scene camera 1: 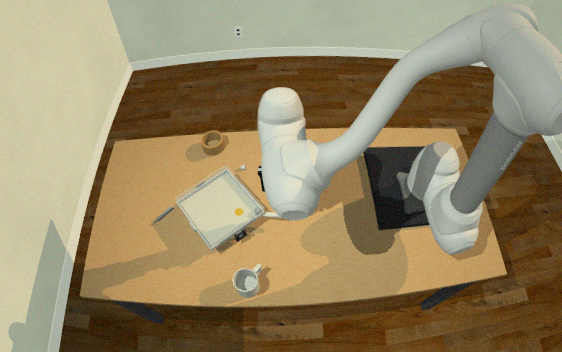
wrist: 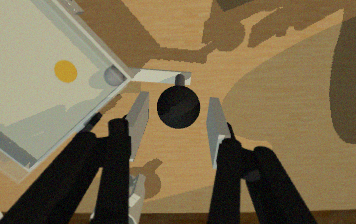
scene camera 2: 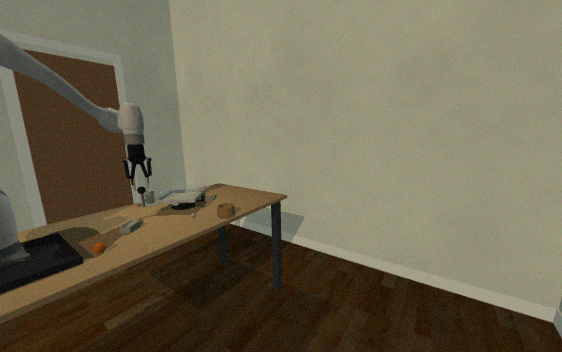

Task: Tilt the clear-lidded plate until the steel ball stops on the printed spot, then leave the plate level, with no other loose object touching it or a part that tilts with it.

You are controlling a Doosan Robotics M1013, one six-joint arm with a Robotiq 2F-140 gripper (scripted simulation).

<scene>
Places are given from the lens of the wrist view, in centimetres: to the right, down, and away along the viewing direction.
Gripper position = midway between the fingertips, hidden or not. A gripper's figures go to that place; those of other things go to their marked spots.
my gripper (wrist: 178,108): 0, 0, 21
clear-lidded plate (wrist: 65,74): -12, -4, 25
</scene>
